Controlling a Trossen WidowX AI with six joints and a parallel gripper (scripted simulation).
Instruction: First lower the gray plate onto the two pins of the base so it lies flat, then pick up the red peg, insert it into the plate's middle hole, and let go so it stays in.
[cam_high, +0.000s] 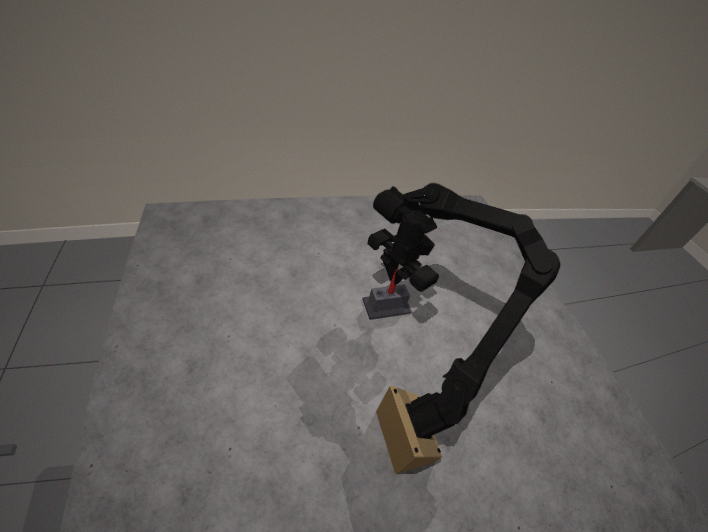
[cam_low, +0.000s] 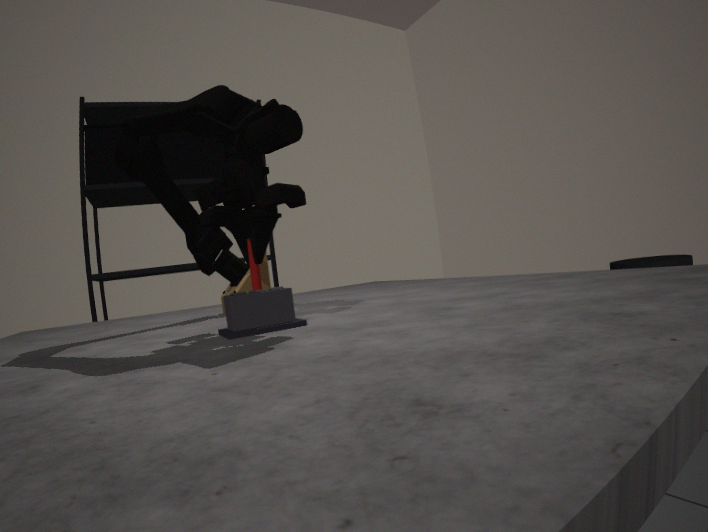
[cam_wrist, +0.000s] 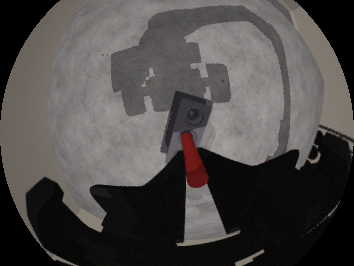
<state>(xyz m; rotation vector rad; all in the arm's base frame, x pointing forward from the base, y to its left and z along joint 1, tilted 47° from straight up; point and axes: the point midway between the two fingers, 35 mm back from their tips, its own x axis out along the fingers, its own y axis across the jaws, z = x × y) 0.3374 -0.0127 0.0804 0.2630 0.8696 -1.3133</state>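
Right now the red peg is right at my gripper tip. Round my gripper tip: dark base (90 mm below); gray plate (50 mm below).
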